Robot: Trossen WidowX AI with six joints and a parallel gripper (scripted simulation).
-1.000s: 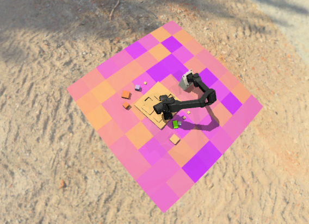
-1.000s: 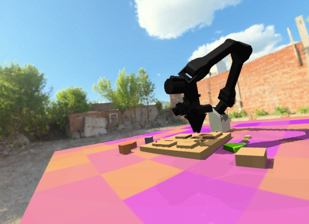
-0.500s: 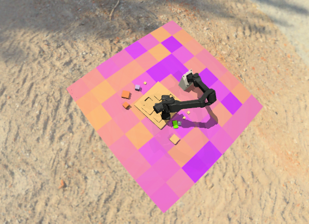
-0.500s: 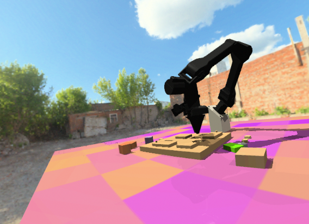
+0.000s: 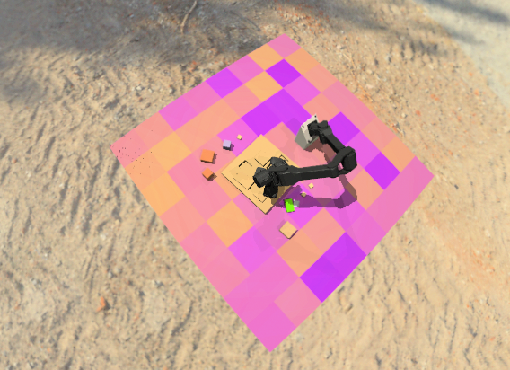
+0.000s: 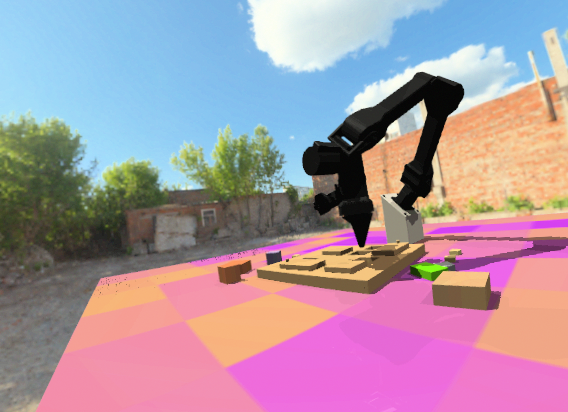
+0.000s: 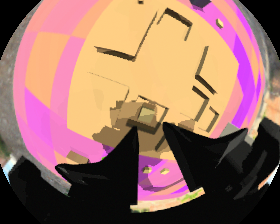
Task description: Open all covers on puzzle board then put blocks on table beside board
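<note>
Right now the tan puzzle board is 10 mm behind my gripper tip, 60 mm to the right of it and 30 mm below it. From my gripper tip the other things lie so: green block 10 mm behind, 140 mm to the left, 40 mm below; greyish-purple block 60 mm ahead, 300 mm to the right, 30 mm below; tan block 70 mm ahead, 230 mm to the left, 40 mm below.
</note>
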